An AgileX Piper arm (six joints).
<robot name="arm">
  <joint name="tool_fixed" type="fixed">
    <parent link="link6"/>
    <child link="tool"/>
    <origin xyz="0 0 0" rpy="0 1.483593 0"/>
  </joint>
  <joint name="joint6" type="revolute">
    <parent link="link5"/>
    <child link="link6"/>
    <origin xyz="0.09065 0 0.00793"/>
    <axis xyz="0.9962 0 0.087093"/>
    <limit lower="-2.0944" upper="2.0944"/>
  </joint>
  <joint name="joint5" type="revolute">
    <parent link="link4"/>
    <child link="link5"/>
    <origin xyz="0 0 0"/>
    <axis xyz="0 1 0"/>
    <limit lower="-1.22" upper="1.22"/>
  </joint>
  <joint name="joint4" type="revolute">
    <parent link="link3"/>
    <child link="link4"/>
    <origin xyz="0.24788 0 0.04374"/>
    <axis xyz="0.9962 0 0.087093"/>
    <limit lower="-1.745" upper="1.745"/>
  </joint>
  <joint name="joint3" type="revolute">
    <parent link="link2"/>
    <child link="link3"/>
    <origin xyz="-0.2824 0 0.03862"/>
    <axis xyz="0 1 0"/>
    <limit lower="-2.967" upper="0"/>
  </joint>
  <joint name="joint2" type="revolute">
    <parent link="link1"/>
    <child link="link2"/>
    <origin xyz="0 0 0"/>
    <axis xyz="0 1 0"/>
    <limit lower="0" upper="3.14"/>
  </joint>
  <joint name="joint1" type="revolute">
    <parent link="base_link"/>
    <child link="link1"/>
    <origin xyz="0 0 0.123"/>
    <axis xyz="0 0 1"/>
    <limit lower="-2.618" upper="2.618"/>
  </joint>
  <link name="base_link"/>
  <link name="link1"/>
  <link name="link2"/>
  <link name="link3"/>
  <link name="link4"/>
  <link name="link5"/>
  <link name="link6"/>
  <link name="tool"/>
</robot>
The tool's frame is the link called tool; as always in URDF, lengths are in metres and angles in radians.
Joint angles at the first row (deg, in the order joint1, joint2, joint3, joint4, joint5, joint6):
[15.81, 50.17, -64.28, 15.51, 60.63, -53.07]
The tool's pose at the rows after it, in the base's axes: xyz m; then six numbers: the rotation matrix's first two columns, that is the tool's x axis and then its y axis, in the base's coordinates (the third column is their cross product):
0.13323, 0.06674, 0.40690, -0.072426, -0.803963, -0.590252, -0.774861, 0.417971, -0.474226
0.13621, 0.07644, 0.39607, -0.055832, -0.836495, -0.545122, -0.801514, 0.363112, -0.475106
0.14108, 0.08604, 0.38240, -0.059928, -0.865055, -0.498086, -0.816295, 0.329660, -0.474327
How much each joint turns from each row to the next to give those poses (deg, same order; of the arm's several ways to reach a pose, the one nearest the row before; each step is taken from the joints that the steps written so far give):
[4.56, 0.40, 0.14, -3.73, 0.05, -0.52]
[5.11, 1.26, 1.36, -4.21, -0.46, 2.43]
[4.69, 1.58, 1.88, -5.02, -1.12, 3.94]

